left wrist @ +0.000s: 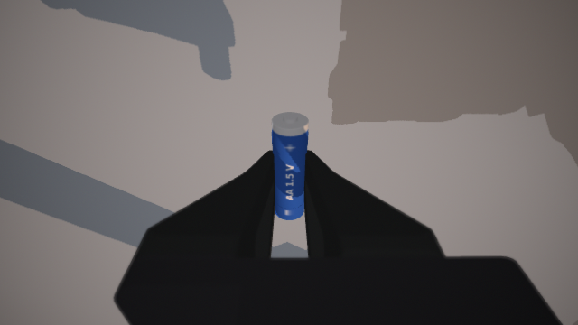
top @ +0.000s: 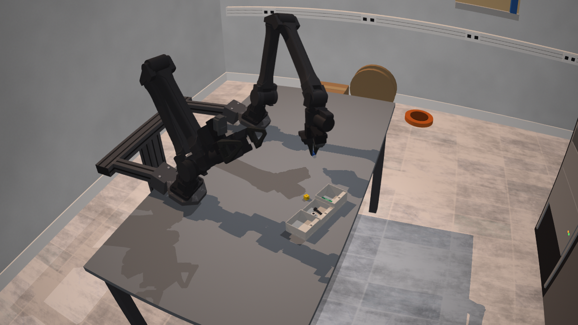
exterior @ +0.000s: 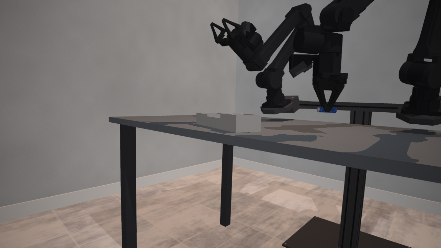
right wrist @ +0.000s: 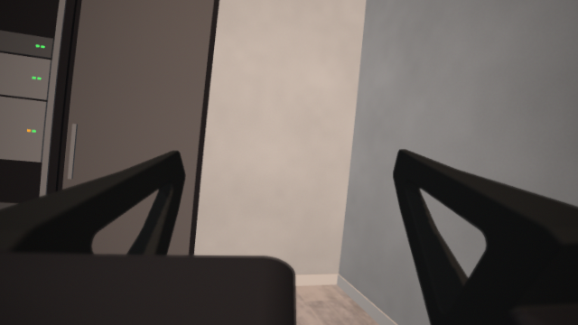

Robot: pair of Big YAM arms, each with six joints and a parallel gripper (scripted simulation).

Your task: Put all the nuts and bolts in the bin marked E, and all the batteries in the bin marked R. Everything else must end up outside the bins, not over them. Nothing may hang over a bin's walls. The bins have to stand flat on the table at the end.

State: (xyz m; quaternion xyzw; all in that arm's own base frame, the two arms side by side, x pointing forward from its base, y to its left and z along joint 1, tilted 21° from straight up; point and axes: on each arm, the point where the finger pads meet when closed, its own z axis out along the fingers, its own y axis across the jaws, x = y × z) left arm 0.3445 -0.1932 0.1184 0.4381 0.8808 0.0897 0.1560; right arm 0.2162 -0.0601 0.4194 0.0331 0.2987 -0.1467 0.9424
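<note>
The blue battery is right at my left hand. Also, from my left hand: green battery (20 cm to the right, 13 cm ahead, 6 cm below); yellow die (20 cm to the right, 6 cm below, 5 cm ahead); black bolt (26 cm to the right, 11 cm ahead, 6 cm below).
</note>
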